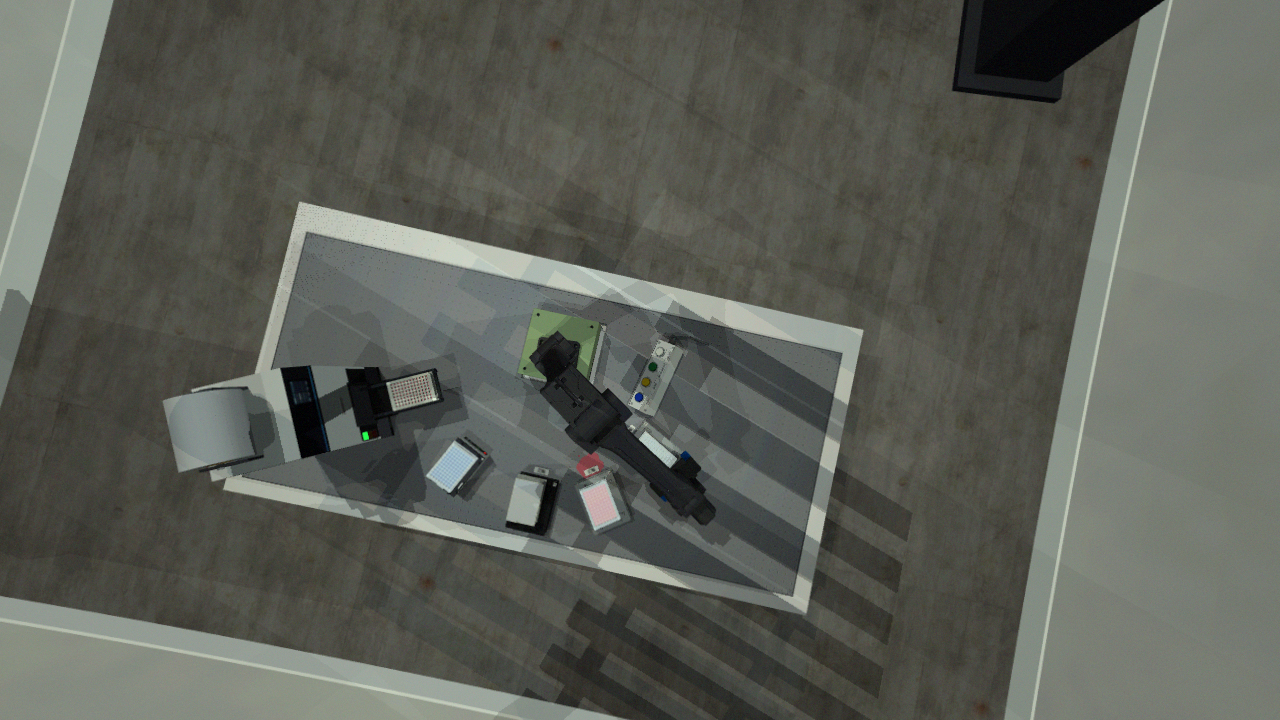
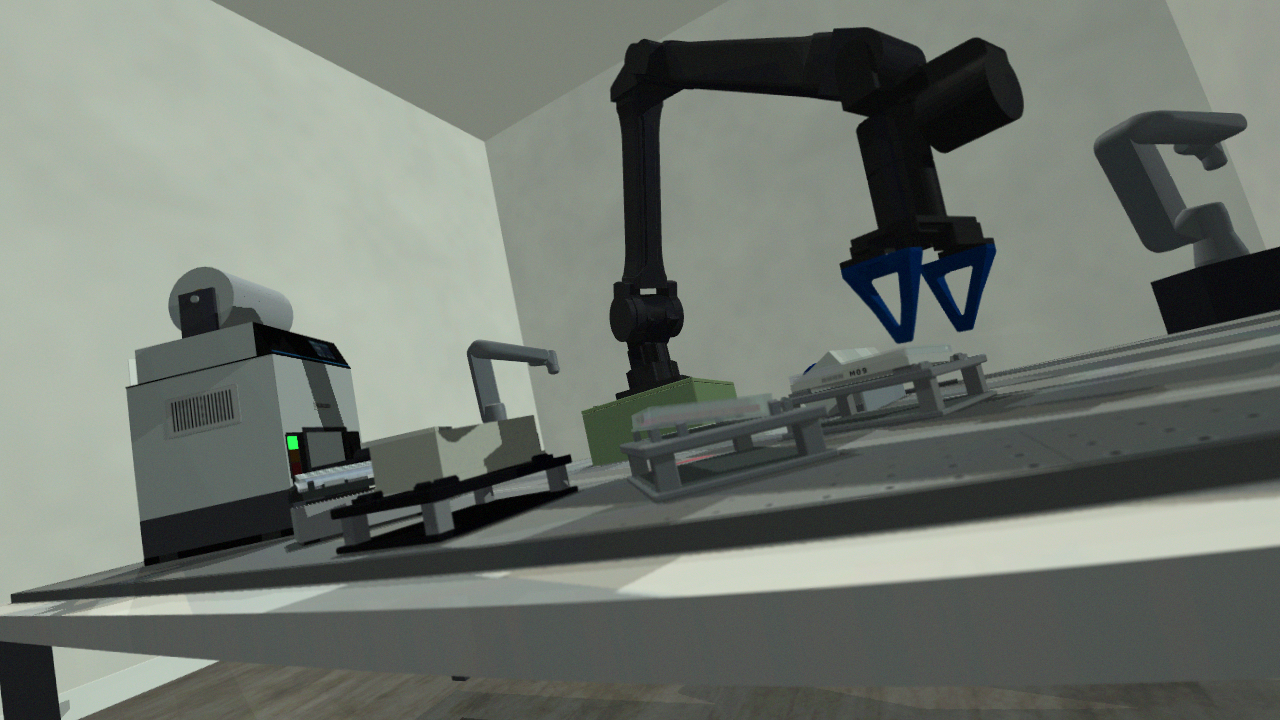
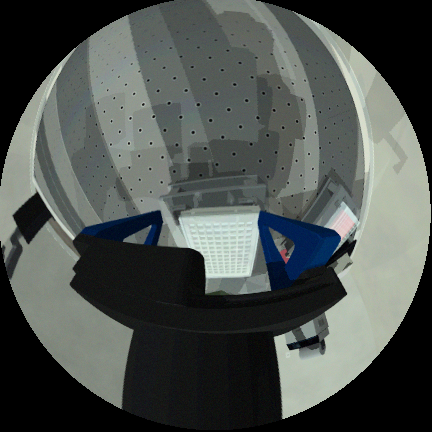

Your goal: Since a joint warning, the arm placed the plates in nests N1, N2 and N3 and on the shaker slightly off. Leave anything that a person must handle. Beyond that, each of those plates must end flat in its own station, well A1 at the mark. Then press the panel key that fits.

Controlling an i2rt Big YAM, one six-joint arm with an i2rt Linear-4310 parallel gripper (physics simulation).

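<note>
My gripper [image 2: 931, 334] [image 3: 209, 216] is open and empty, its blue fingers above and on either side of a white plate [image 1: 656, 445] [image 2: 841, 374] [image 3: 222, 245] on a grey raised nest. A pink plate [image 1: 600, 502] [image 2: 702, 413] [image 3: 345, 221] sits on the neighbouring grey nest, slightly turned. A cream block-like piece [image 1: 529, 499] [image 2: 456, 454] stands on a black nest. A blue plate [image 1: 454, 465] lies on a small station further left. The panel [image 1: 654, 376] has white, green, yellow and blue keys. Nest numbers and A1 marks are too small to read.
A large machine [image 1: 259, 416] [image 2: 223, 429] with a roll and a green light stands at the left; a plate [image 1: 413, 391] lies on its tray. The arm rises from a green base [image 1: 572, 322] [image 2: 608, 434]. A red patch [image 1: 589, 464] lies beside the pink plate's nest.
</note>
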